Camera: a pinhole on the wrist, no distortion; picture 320 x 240 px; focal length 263.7 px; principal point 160.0 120.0 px. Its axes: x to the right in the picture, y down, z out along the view. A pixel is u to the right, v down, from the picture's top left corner.
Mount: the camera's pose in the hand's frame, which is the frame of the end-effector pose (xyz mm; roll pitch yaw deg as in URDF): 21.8 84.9 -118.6 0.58 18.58 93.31
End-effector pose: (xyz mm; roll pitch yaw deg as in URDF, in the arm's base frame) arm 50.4 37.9 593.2 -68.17 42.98 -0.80
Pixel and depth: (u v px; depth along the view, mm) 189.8 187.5 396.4
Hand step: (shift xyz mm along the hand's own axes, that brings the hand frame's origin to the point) -85.2 248.1 243.8
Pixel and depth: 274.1 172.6 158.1
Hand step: -14.7 198.3 9.8
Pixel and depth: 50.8 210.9 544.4
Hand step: -157.7 34.8 471.0
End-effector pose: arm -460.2 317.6 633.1 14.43 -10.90 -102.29
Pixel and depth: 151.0 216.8 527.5
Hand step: -174.9 225.4 389.0
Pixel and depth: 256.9 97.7 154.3
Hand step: 30.4 188.4 9.5
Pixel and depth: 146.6 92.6 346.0
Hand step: 55.8 180.5 214.6
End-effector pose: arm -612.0 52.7 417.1 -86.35 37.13 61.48
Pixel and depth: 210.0 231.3 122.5
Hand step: -32.1 143.1 -9.4
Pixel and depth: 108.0 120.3 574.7
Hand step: 22.6 160.8 462.2
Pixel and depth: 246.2 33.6 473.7
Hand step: 164.4 390.8 279.6
